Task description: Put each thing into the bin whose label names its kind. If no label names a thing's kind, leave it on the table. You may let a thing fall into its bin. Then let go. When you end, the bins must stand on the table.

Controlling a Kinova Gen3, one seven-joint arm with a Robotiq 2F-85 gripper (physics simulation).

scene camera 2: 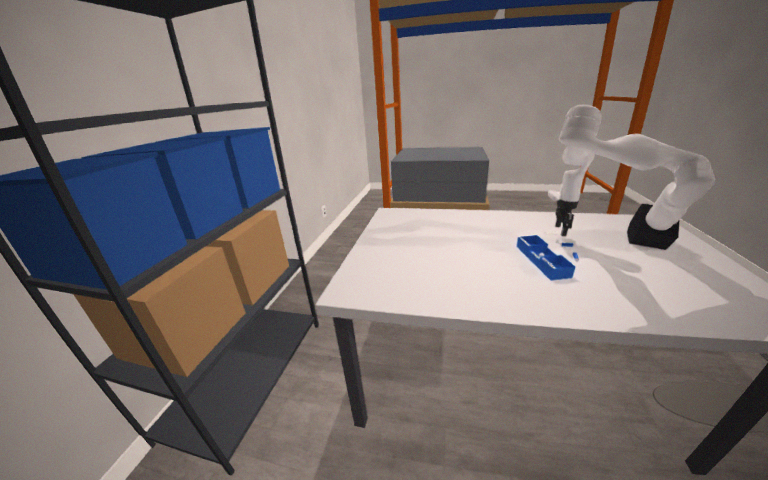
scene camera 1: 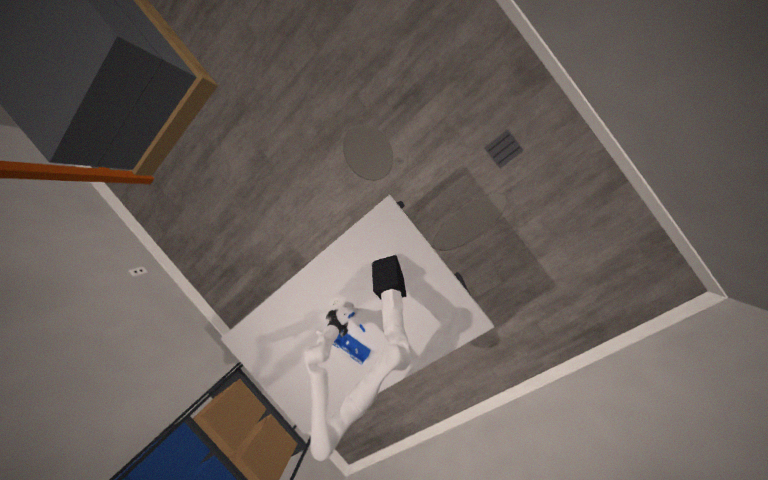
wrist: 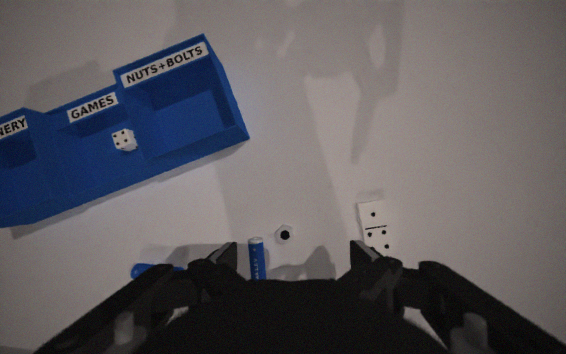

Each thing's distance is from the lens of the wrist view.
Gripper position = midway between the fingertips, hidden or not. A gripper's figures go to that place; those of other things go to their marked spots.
my gripper (wrist: 292,254): 16 cm
three joined blue bins (wrist: 178,102): 24 cm
white domino (wrist: 372,215): 21 cm
The marked spots on the three joined blue bins and the white domino are 23 cm apart.
